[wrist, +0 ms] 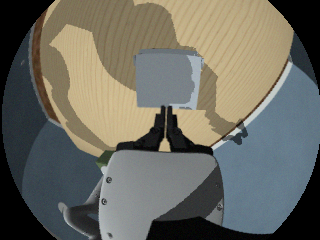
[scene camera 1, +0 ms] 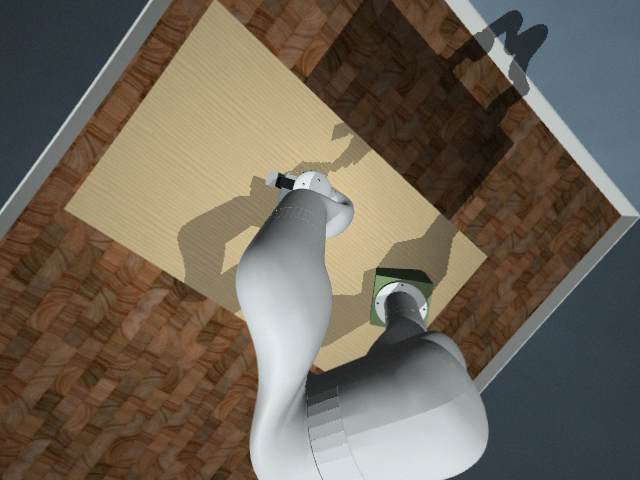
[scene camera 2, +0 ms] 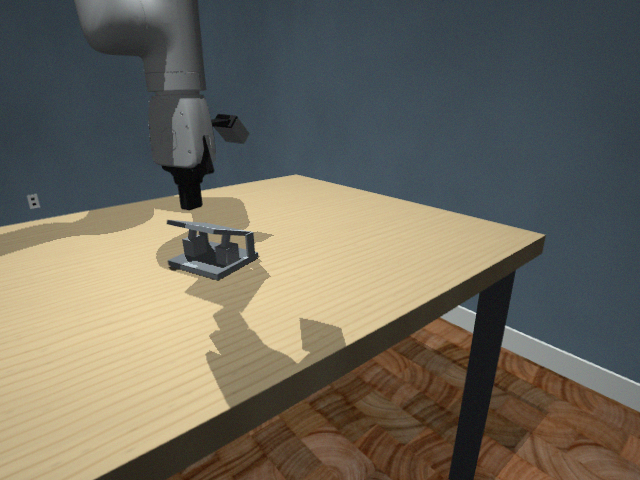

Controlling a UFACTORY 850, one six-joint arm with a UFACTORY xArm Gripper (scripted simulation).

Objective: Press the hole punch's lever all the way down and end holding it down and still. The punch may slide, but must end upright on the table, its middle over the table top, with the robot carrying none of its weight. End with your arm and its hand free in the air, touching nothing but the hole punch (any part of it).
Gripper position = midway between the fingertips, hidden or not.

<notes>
In view: my gripper (scene camera 2: pixel 192 208) and a grey hole punch (scene camera 2: pixel 197 259).
My gripper shows as well in the wrist view (wrist: pixel 166 112).
</notes>
